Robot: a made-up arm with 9 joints. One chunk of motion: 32 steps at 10 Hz.
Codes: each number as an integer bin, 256 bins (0 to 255) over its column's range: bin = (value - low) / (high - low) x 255, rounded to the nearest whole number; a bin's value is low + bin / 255 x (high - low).
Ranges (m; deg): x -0.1..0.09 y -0.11..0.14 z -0.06..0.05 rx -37..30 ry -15..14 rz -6..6
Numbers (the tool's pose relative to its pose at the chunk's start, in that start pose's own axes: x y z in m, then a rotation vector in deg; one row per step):
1: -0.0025 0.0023 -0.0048 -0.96 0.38 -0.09
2: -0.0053 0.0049 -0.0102 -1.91 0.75 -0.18
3: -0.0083 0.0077 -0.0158 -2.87 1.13 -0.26
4: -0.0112 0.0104 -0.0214 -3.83 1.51 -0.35
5: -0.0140 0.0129 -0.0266 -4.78 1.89 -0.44
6: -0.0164 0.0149 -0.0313 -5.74 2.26 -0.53
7: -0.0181 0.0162 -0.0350 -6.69 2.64 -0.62
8: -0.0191 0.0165 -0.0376 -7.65 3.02 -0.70
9: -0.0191 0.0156 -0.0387 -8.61 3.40 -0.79
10: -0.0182 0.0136 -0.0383 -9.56 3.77 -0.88
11: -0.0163 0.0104 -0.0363 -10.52 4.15 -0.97
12: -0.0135 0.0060 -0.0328 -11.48 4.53 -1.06
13: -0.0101 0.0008 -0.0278 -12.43 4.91 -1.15
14: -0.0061 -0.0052 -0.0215 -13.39 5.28 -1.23
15: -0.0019 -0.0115 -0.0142 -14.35 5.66 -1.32
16: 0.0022 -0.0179 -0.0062 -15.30 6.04 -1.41
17: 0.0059 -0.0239 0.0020 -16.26 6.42 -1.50
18: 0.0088 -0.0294 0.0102 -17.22 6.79 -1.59
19: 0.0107 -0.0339 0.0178 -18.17 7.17 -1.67
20: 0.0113 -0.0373 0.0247 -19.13 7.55 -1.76
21: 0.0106 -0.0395 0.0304 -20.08 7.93 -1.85
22: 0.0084 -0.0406 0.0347 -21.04 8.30 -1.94
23: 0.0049 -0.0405 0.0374 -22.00 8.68 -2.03
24: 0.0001 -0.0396 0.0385 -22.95 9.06 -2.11
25: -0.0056 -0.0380 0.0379 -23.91 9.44 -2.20
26: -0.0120 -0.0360 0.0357 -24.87 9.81 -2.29
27: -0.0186 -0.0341 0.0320 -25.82 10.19 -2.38
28: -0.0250 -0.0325 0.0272 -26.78 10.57 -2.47
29: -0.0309 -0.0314 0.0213 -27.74 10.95 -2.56
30: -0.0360 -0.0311 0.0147 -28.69 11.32 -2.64
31: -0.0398 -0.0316 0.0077 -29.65 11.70 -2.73
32: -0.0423 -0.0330 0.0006 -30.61 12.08 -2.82
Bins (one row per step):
1: 131 115 128 137 135 126
2: 127 117 115 134 138 124
3: 123 120 102 130 142 122
4: 119 123 89 126 145 120
5: 115 125 77 123 149 118
6: 112 127 67 119 152 116
7: 110 129 58 115 155 114
8: 109 129 52 112 158 113
9: 109 128 49 108 162 111
10: 110 126 50 104 165 109
11: 112 123 55 101 168 107
12: 116 118 63 97 172 105
13: 121 113 75 94 175 103
14: 126 107 89 90 178 101
15: 132 100 106 86 182 99
16: 137 94 125 83 185 98
17: 142 88 144 79 188 96
18: 146 82 163 75 192 94
19: 149 78 180 72 195 92
20: 149 74 196 68 198 90
21: 148 72 210 64 202 88
22: 145 71 220 61 205 86
23: 141 71 226 57 208 84
24: 134 72 228 53 212 83
25: 127 73 227 50 215 81
26: 118 75 222 46 218 79
27: 109 77 213 43 221 77
28: 101 79 202 39 225 75
29: 93 80 188 35 228 73
30: 86 80 173 32 231 71
31: 81 80 157 28 235 69
32: 77 79 140 24 238 68

